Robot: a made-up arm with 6 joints.
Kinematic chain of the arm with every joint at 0, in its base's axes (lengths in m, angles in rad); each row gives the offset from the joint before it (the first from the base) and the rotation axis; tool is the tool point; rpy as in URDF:
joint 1: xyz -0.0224 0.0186 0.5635 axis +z
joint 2: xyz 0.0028 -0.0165 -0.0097 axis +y
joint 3: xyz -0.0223 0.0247 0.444 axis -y
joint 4: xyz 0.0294 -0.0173 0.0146 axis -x
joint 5: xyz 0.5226 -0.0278 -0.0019 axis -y
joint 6: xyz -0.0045 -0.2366 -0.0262 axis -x
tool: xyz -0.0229 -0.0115 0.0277 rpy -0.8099 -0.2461 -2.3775
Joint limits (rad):
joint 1: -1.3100..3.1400
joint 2: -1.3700..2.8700
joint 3: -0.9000..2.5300
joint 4: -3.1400..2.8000
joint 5: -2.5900..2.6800
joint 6: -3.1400..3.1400
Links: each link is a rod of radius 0.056 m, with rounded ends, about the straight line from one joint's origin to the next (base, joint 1, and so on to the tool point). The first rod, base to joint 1, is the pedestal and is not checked.
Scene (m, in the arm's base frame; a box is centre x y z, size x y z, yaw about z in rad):
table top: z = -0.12
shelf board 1: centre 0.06 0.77 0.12 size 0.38 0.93 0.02 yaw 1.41
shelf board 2: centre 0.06 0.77 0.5 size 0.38 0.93 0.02 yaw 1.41
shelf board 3: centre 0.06 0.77 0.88 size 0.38 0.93 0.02 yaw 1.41
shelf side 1: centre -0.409 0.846 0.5 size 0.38 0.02 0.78 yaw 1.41
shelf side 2: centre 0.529 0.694 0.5 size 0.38 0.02 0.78 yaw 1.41
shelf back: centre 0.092 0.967 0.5 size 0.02 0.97 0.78 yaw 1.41
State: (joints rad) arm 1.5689 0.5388 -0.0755 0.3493 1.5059 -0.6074
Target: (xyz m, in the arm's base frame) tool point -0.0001 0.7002 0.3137
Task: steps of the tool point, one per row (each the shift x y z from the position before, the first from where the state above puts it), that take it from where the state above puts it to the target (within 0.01 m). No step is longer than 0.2 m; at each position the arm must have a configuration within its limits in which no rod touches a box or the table.
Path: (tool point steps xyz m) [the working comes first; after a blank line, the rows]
Joints at the target: 1.9823 0.9819 -0.2604 0.3267 1.5249 -0.6134
Straight joint move there: touches shelf board 2.

1: -0.0234 -0.1180 0.0392
2: -0.0190 -0.1229 -0.0004
3: -0.0156 -0.1165 -0.0388
4: -0.0890 0.0614 -0.1052
5: -0.0858 0.0113 -0.1048
6: -0.0623 -0.0274 -0.0945
7: -0.0278 -0.0466 -0.0752
8: -0.0154 0.1550 -0.0237
9: 0.0677 0.1672 0.0237

